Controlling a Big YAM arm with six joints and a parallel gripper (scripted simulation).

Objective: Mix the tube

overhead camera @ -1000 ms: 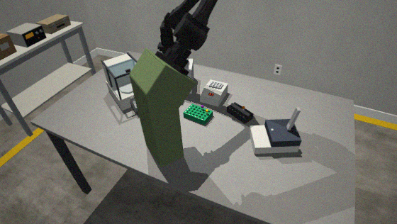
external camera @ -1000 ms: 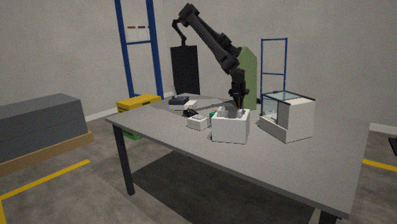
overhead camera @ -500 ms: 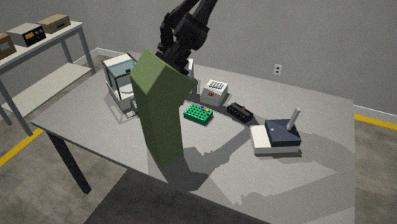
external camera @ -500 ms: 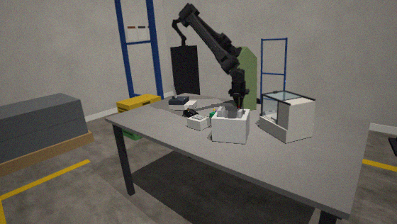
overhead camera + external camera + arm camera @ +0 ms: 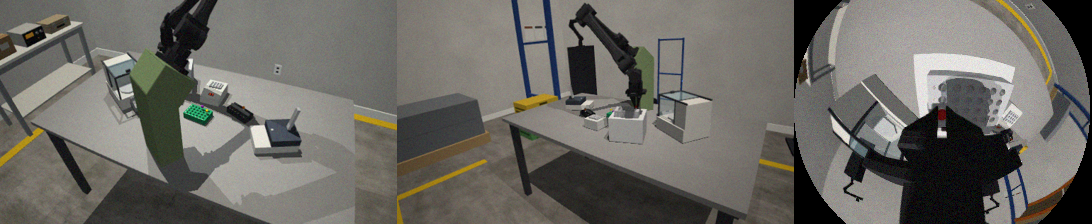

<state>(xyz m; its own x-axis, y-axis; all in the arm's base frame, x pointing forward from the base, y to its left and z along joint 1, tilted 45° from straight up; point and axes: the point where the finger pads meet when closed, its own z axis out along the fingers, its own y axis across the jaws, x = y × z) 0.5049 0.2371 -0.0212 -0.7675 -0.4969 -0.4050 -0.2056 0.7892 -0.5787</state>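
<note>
My gripper is now 2 cm above the tube B. From my hand the other things lie so: green start key 16 cm behind, 8 cm to the right, 11 cm below; dry block DB 7 cm behind, 29 cm to the right, 15 cm below; grey shaking block 2 cm ahead, 4 cm to the right, 3 cm below.
</note>
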